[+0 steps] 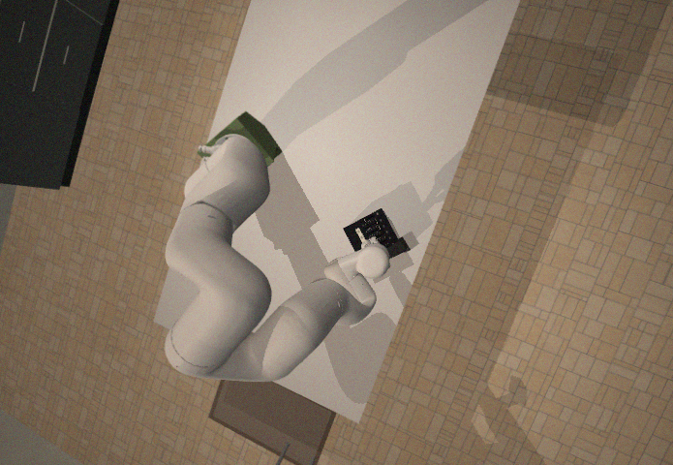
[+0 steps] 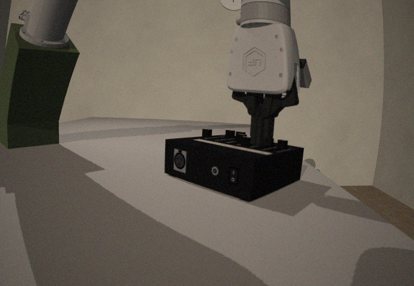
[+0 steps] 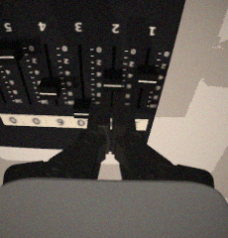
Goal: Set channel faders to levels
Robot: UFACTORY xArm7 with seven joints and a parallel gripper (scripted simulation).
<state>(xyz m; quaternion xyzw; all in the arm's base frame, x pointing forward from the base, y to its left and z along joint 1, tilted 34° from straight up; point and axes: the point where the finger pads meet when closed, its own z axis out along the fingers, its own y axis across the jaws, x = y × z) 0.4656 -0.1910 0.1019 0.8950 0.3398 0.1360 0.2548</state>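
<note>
My gripper is now 60 mm past the master fader cap, 90 mm to the right of it and 10 mm above it.
</note>
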